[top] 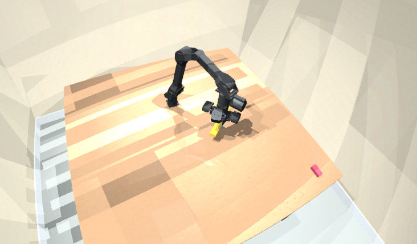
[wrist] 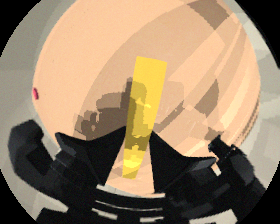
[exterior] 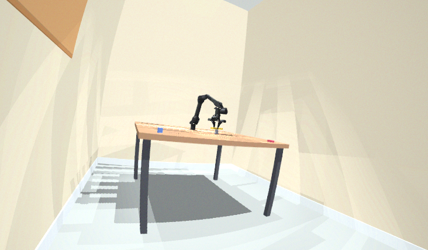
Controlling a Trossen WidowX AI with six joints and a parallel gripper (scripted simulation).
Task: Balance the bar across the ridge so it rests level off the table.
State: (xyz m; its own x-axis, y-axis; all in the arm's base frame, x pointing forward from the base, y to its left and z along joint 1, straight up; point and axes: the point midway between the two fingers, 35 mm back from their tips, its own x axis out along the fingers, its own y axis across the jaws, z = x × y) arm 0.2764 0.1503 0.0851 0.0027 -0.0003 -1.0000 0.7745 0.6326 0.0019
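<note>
The yellow bar lies 2 cm to the left of my gripper tip and 2 cm behind it. From my gripper tip the other things lie so: blue block 65 cm to the right, 46 cm ahead, 3 cm below.
</note>
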